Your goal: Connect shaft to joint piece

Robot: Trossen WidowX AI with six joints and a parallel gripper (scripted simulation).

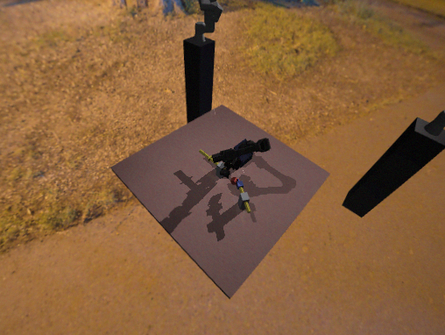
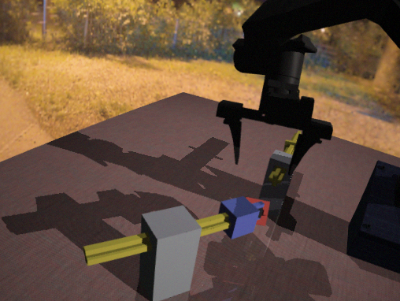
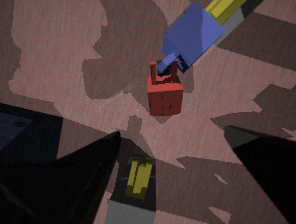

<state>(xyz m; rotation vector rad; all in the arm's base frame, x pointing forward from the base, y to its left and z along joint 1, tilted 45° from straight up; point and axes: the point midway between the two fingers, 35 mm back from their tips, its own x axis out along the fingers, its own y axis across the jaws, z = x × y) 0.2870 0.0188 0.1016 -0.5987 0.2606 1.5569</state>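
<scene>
Right now the red joint piece is 60 mm below my gripper tip, 40 mm to the left of it and 10 mm behind it.
</scene>
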